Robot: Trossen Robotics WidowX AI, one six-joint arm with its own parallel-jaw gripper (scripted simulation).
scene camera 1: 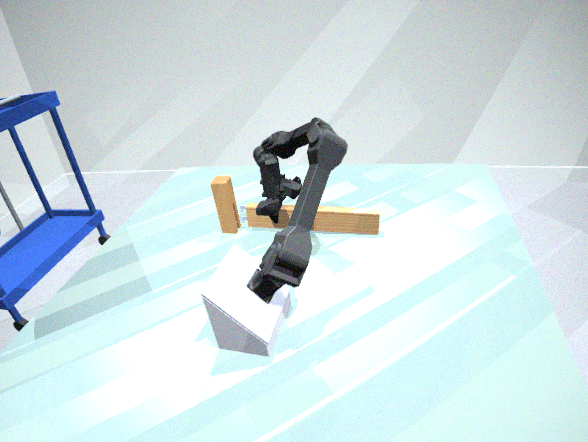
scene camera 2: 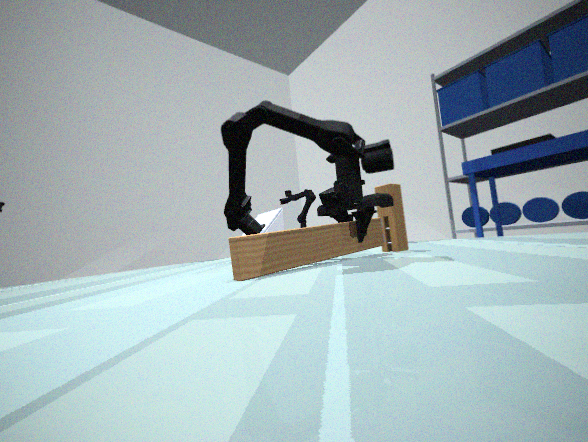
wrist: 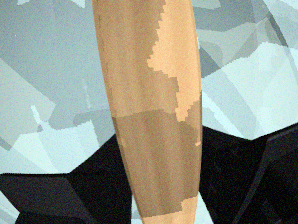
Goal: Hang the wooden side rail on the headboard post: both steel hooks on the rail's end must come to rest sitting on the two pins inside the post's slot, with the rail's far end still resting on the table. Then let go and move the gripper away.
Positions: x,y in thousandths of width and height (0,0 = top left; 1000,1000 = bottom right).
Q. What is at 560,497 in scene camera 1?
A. A wooden side rail.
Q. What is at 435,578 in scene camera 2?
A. A wooden side rail.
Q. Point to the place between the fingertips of the gripper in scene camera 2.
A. At 605,549
